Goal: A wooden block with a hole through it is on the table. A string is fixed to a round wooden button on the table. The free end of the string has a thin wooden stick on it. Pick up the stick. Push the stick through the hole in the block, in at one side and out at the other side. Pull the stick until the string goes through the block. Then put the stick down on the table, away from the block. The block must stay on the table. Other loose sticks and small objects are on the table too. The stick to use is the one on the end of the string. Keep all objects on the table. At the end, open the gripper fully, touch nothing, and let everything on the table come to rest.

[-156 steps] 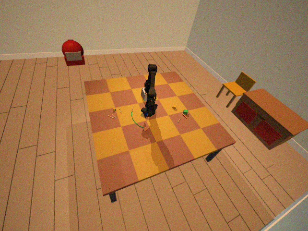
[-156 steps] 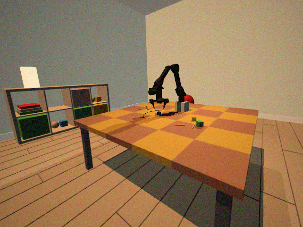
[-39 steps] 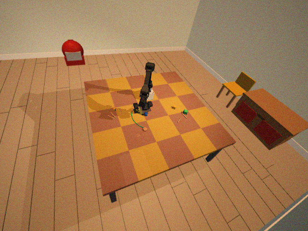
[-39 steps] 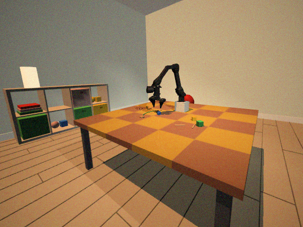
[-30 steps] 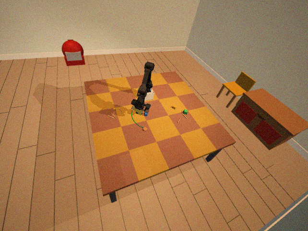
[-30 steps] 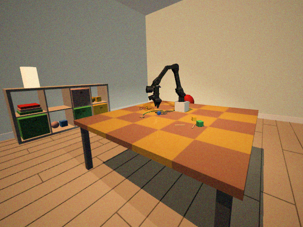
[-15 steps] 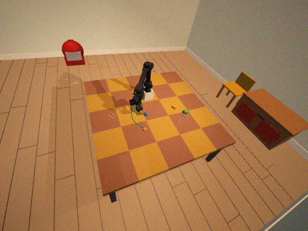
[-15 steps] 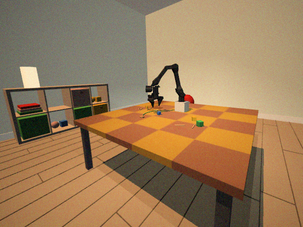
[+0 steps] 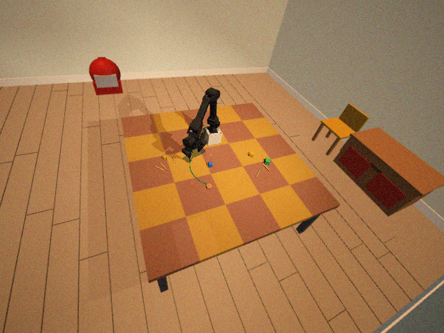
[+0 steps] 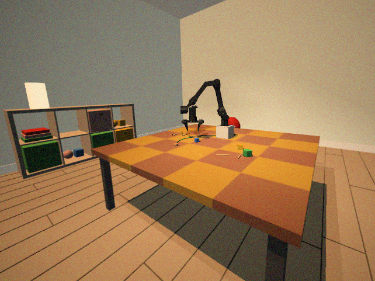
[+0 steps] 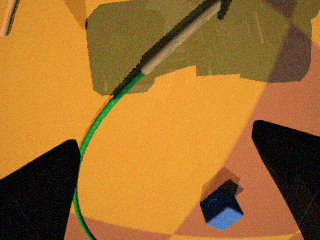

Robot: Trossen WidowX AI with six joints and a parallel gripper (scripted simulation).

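The thin wooden stick lies 6 cm below my gripper tip, 4 cm behind it and 1 cm to the right of it. From my gripper tip the other things lie so: round wooden button: 25 cm ahead, 5 cm to the left, 5 cm below; blue cube: 11 cm to the left, 7 cm ahead, 5 cm below; yellow cube: 46 cm to the left, 5 cm below, 3 cm ahead.
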